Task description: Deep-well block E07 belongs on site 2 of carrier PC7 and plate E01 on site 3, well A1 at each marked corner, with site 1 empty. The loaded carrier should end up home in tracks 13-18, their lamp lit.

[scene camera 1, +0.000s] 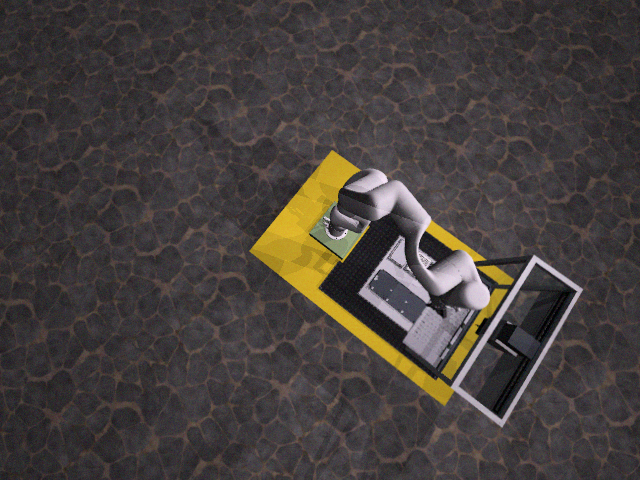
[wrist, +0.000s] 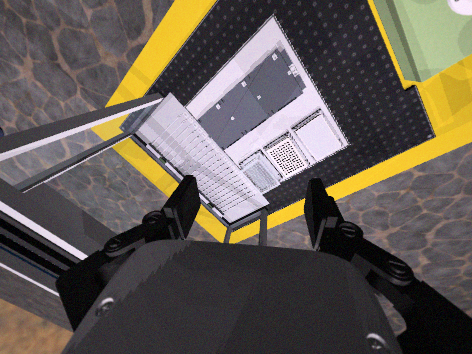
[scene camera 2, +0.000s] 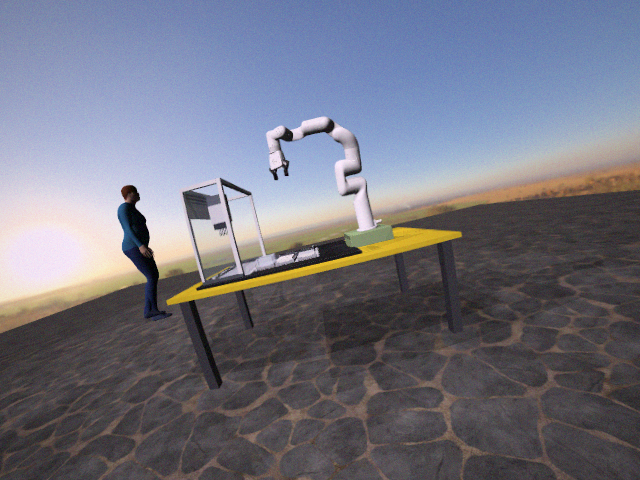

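Seen in the pictures: gripper, fingertip midpoint: [scene camera 1: 425,291] [wrist: 250,191] [scene camera 2: 281,178]; arm's base, origin of the base link: [scene camera 2: 367,229].
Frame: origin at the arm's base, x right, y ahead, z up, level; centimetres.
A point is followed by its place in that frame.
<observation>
Carrier PC7 [scene camera 1: 395,294] @(x 14.3, y 47.1, z -5.1 cm) [wrist: 270,82] @(x 14.1, y 39.0, z -5.1 cm), a long dark grey plate with small white marks, lies on the white tray with no labware on its sites. Beside it in the wrist view stand a clear plate [wrist: 259,172] @(x -3.7, y 59.7, z -1.2 cm), a white block with dark wells [wrist: 286,156] @(x -6.1, y 49.9, z -3.6 cm) and a plain white-topped piece [wrist: 317,135] @(x -6.8, y 38.7, z -3.6 cm). Their labels cannot be read, so I cannot tell which is E07 or E01. The light grey track deck [scene camera 1: 436,333] @(x 21.3, y 76.8, z -6.1 cm) [wrist: 205,165] @(x 10.5, y 75.3, z -6.2 cm) adjoins the tray; no lit lamp can be made out. My gripper [scene camera 1: 438,308] [scene camera 2: 281,176] @(x 12.5, y 42.2, z 42.0 cm) [wrist: 250,191] @(x 12.5, y 42.2, z 42.0 cm) is open and empty, high above the labware and deck.
A tall open frame [scene camera 1: 559,272] @(x -19.3, y 82.7, z 41.8 cm) [scene camera 2: 219,182] @(x -20.8, y 72.1, z 39.5 cm) with a dark hanging unit [scene camera 1: 523,342] @(x 10.0, y 82.5, z 39.7 cm) stands at the deck's far end. The arm's green base [scene camera 1: 343,250] @(x 8.5, y 9.5, z 0.0 cm) [scene camera 2: 369,236] @(x -12.2, y 4.2, z -3.1 cm) stands at the other end of the yellow table [scene camera 1: 281,242] @(x 22.0, y -24.1, z -7.5 cm) [scene camera 2: 423,236] @(x -30.4, y -16.9, z -7.5 cm). A person [scene camera 2: 135,232] stands beyond the frame.
</observation>
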